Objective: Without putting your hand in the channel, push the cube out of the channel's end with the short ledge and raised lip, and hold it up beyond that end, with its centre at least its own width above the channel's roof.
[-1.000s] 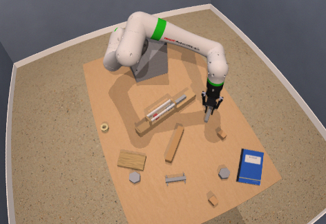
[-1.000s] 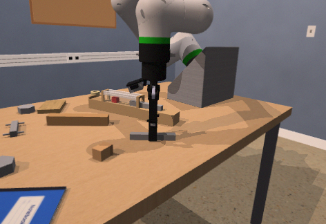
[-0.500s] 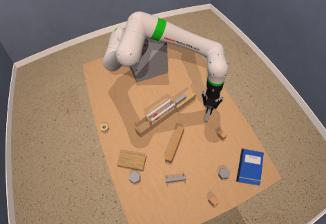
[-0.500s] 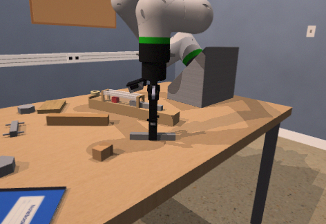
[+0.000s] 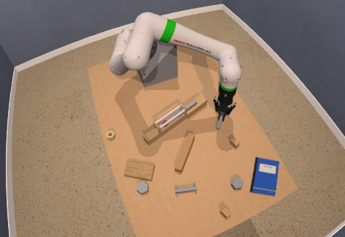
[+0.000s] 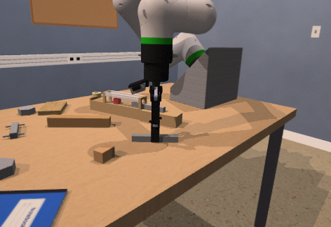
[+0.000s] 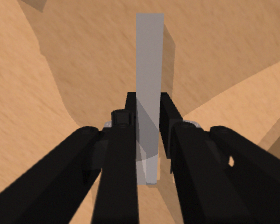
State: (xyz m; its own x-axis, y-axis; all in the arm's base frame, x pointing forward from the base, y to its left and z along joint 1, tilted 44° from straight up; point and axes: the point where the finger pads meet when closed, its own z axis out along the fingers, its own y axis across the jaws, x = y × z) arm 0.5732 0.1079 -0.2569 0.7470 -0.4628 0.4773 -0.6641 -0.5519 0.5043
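The channel lies 290 mm to the right of my hand, 70 mm behind it and 20 mm above it. Also, from my hand: red cube 320 mm to the right, 60 mm behind, 20 mm above; grey rod 30 mm below; long wooden block 280 mm to the right, 130 mm ahead, 20 mm below.
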